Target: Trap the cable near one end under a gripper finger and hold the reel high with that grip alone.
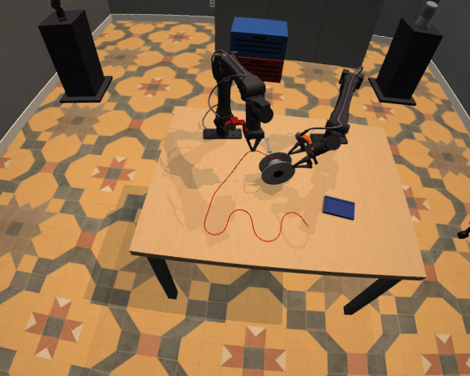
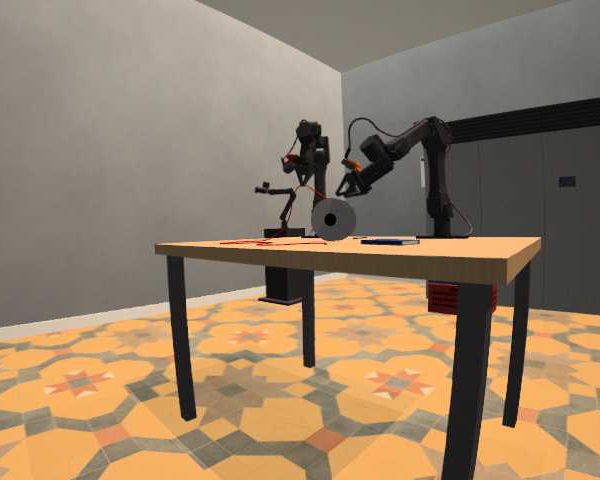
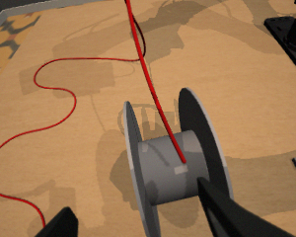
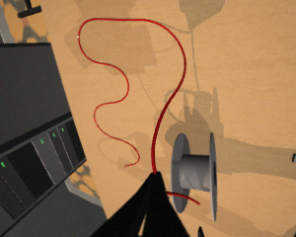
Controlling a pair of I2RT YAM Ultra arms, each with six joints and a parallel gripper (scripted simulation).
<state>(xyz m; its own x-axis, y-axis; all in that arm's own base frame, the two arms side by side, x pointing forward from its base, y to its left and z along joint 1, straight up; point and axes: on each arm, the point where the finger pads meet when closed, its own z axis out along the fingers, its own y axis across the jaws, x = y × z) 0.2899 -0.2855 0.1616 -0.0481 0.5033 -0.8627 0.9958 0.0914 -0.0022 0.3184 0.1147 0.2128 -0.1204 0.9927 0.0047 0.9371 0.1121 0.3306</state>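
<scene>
Now: right hand 20 mm past the grey reel, 120 mm to the right of it and 140 mm above it. The rest, counted from my right hand: grey wrench (250 mm behind, 100 mm to the left, 210 mm below).
My left gripper is now 20 mm past the grey reel, 50 mm to the left of it and 90 mm above it. From my left hand the other things lie so: grey wrench 250 mm behind, 70 mm to the right, 160 mm below.
</scene>
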